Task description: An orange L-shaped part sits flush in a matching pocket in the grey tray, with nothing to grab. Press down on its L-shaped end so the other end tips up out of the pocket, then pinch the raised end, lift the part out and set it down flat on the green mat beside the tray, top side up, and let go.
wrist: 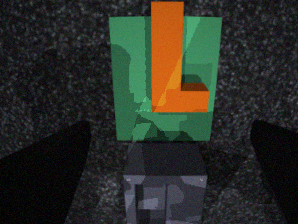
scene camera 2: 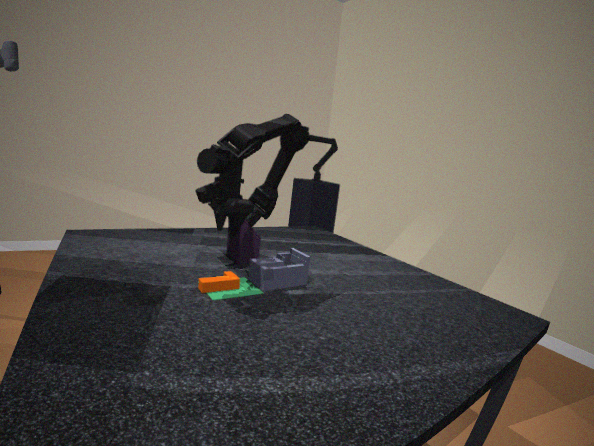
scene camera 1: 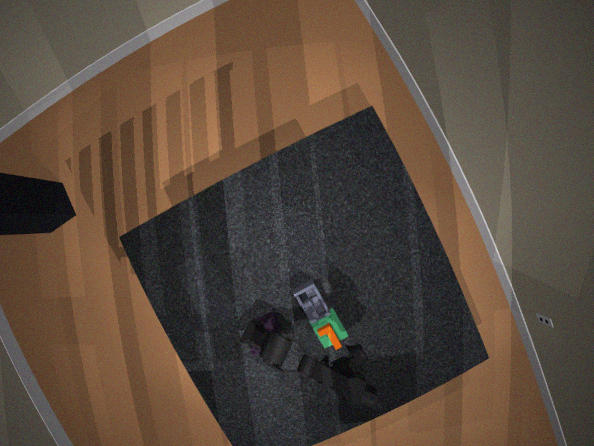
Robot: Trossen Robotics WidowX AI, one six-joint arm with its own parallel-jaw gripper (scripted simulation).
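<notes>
There's an orange l-shaped part (wrist: 168,93) here, and a green mat (wrist: 130,37) as well. As for my gripper (scene camera 2: 225,234), (wrist: 171,129), it's open and it's holding nothing.
</notes>
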